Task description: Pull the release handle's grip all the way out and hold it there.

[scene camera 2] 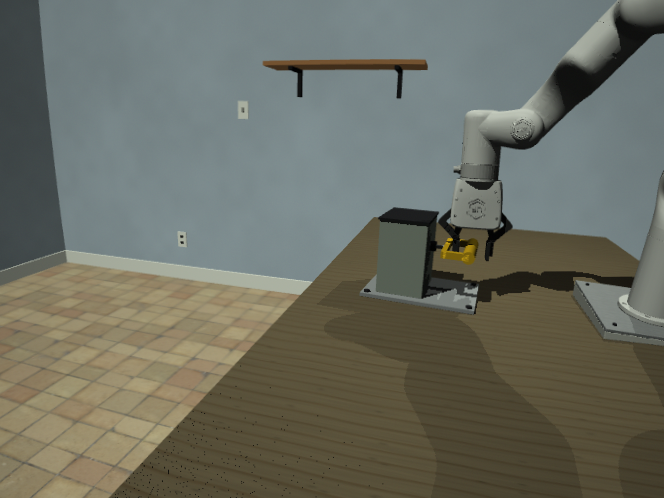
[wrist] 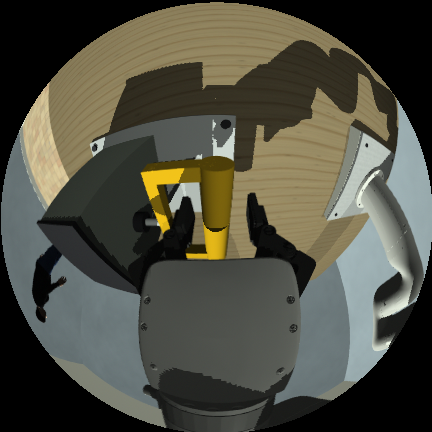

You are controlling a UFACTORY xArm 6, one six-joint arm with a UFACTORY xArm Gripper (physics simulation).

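The release handle's yellow grip is a frame with a thick round bar on its outer side. A short rod joins it to the side of the grey-green box with a black top. The box stands on a grey base plate. My gripper is partly open and points down astride the round bar. One finger is inside the frame's opening, between box and bar; the other is outside, with a gap to the bar. Nothing is clamped.
The robot's base plate is on the wooden table to the right. A wall shelf hangs behind, above the box. In the wrist view a person in dark clothes shows beyond the box at the left.
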